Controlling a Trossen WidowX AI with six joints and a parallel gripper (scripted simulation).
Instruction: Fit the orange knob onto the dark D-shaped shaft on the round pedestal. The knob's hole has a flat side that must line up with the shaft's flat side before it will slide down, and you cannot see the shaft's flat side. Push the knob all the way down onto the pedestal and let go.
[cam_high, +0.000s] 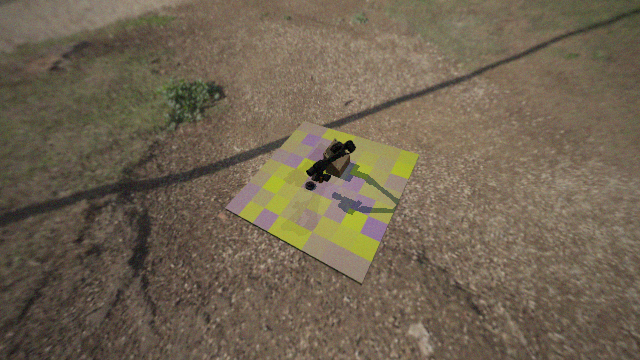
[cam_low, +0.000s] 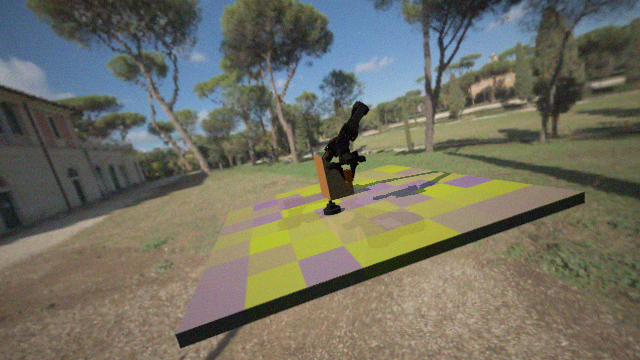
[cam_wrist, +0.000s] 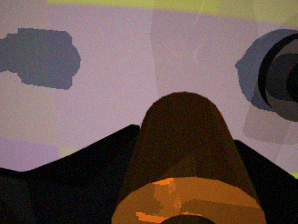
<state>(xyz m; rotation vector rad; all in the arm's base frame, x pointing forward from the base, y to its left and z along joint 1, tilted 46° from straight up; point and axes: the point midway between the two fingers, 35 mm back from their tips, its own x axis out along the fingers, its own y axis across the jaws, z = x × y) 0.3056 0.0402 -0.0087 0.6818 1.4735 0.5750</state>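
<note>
My gripper tip is now 12 cm to the left of the pedestal, 10 cm above it and 1 cm short of it. Also, from my gripper tip: orange knob 2 cm above.
</note>
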